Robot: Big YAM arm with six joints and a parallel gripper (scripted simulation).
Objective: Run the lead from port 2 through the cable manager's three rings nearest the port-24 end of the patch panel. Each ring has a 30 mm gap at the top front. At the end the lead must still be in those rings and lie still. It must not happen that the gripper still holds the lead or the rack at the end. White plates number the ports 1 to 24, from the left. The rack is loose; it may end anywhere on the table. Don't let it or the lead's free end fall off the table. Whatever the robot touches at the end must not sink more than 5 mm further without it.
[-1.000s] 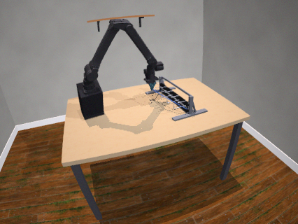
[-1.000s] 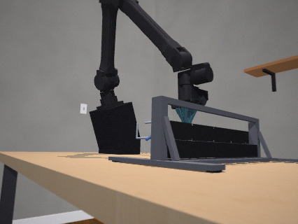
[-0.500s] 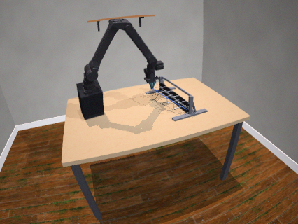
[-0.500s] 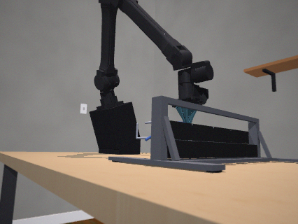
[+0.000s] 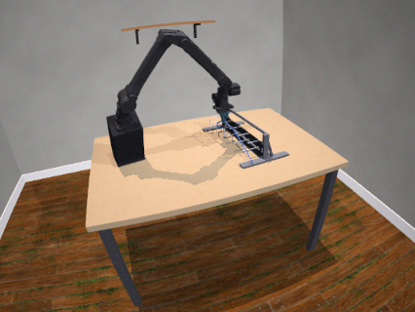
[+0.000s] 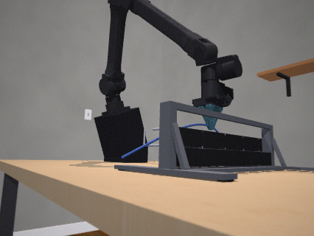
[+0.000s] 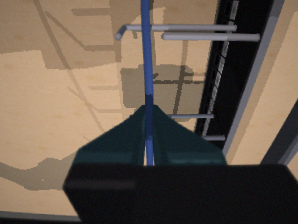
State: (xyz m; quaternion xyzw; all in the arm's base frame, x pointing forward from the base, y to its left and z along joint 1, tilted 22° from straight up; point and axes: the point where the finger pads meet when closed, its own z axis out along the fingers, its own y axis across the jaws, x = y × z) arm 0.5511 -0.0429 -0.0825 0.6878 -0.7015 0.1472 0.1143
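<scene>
Now: hand 100 mm short of the grey rack, 50 mm to the left of it and 60 mm above it.
</scene>
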